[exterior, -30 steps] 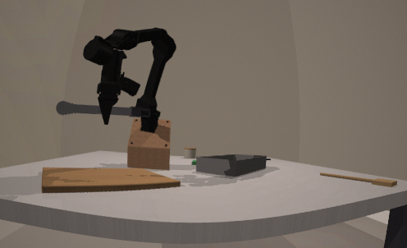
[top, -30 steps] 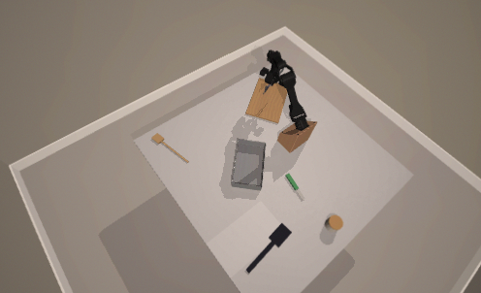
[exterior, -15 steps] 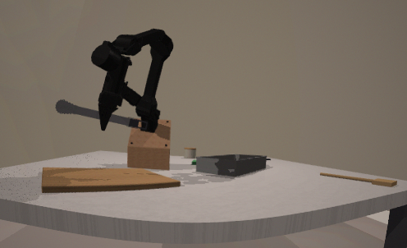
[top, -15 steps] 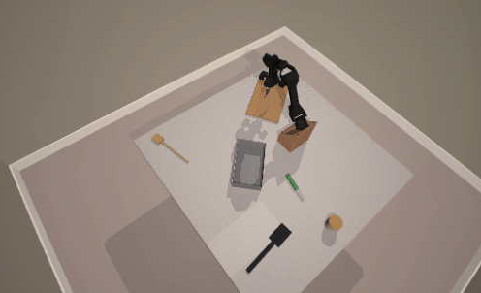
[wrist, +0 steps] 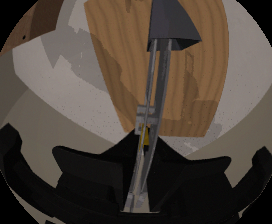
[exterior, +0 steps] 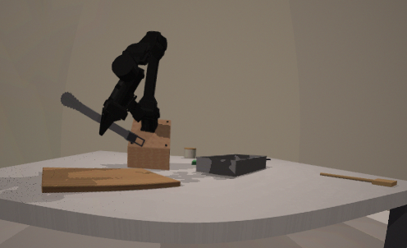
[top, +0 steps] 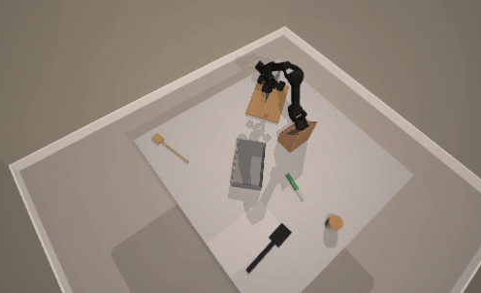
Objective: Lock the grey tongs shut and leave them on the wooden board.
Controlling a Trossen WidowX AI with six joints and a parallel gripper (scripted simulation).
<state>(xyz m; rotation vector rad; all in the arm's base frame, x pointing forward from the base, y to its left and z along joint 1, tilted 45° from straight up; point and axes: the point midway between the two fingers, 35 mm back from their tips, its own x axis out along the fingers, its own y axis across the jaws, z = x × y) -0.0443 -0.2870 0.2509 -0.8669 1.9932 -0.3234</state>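
My gripper tip is now 2 cm short of the wooden board, 1 cm to the left of it and 12 cm above it. From my gripper tip the other things lie so: black spatula (59 cm ahead, 83 cm to the left, 12 cm below); then dark grey roasting tin (44 cm ahead, 37 cm to the left, 10 cm below).
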